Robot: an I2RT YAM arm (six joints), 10 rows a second.
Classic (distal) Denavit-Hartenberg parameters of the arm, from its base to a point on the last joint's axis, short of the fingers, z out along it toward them. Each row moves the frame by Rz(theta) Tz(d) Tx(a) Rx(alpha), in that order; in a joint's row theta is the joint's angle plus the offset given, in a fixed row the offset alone. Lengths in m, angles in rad.
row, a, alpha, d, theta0
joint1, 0.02, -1.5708, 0.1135, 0
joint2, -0.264, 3.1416, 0, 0
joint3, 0.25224, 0, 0, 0.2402
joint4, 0.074, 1.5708, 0, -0.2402
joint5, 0, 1.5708, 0, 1.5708
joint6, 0, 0, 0.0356, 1.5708
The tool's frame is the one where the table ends.
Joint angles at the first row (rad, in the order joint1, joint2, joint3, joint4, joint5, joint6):
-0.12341 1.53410 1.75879 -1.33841 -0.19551 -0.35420
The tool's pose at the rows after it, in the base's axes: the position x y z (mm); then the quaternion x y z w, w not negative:
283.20, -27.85, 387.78, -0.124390, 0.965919, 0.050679, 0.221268
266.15, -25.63, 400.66, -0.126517, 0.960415, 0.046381, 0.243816
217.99, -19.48, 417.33, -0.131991, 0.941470, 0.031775, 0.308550
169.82, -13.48, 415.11, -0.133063, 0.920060, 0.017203, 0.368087
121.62, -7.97, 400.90, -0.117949, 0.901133, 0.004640, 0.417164
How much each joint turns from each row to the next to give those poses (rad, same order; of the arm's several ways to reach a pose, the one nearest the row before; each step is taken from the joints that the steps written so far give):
0.00001 0.01336 0.00002 -0.03090 -0.00877 0.01755
-0.00001 -0.06026 -0.00879 -0.00418 -0.00305 -0.00001
0.00001 -0.19457 -0.10986 0.05377 -0.00496 0.00040
-0.00001 -0.21515 -0.16518 0.08126 -0.00077 0.00724
0.00000 -0.22506 -0.17015 0.05838 0.01336 0.03509

